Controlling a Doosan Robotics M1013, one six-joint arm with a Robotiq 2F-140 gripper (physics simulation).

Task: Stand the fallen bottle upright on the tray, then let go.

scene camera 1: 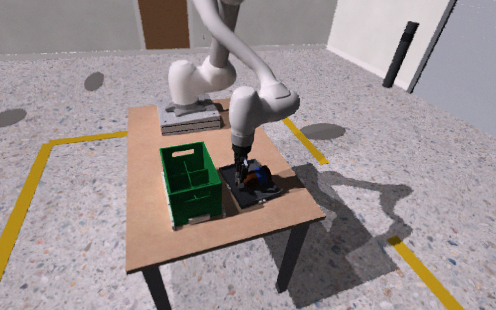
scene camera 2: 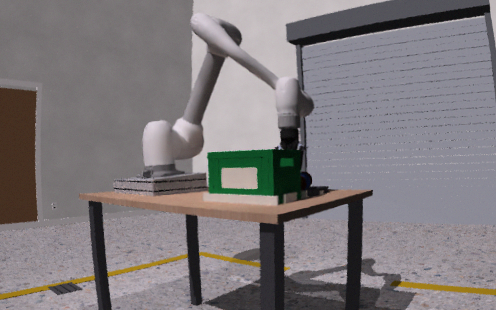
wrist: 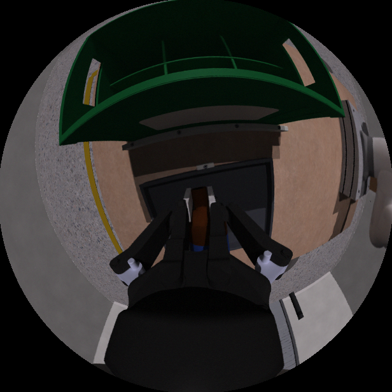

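Seen in the pictures: gripper, fingertip midpoint: (scene camera 1: 239, 184); arm's base, link origin: (scene camera 1: 187, 107) (scene camera 2: 160, 176).
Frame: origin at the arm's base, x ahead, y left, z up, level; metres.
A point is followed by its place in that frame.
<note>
The brown bottle (scene camera 1: 261, 175) @(x 0.707, y 0.124, z -0.004 m) (scene camera 2: 306, 179) @(x 0.714, y 0.117, z -0.019 m) (wrist: 200, 220) with a blue label lies on its side, or nearly so, over the black tray (scene camera 1: 250, 199) @(x 0.758, y 0.048, z -0.073 m) (scene camera 2: 318, 190) @(x 0.786, y 0.064, z -0.060 m) (wrist: 245, 180). Its neck points toward the green crate and its base points away from it. My gripper (scene camera 1: 240, 183) @(x 0.680, y 0.033, z -0.050 m) (wrist: 199, 194) points down over the tray and is shut on the bottle's neck, with one finger on each side. In the scene camera 2 view the fingertips are hidden behind the crate. Whether the base touches the tray cannot be told.
A green crate (scene camera 1: 210, 206) @(x 0.772, y -0.137, z -0.015 m) (scene camera 2: 265, 172) @(x 0.730, y -0.274, z 0.025 m) (wrist: 200, 95) with inner dividers stands close beside the tray, its walls rising above it. The arm's base plate (scene camera 1: 190, 123) @(x 0.158, y -0.029, z -0.016 m) (scene camera 2: 175, 185) @(x 0.154, y -0.061, z -0.039 m) is at the far end of the wooden table (scene camera 1: 145, 240) @(x 0.775, y -0.387, z -0.078 m) (scene camera 2: 240, 211) @(x 0.738, y -0.441, z -0.078 m). The tray lies near the table's side edge.
</note>
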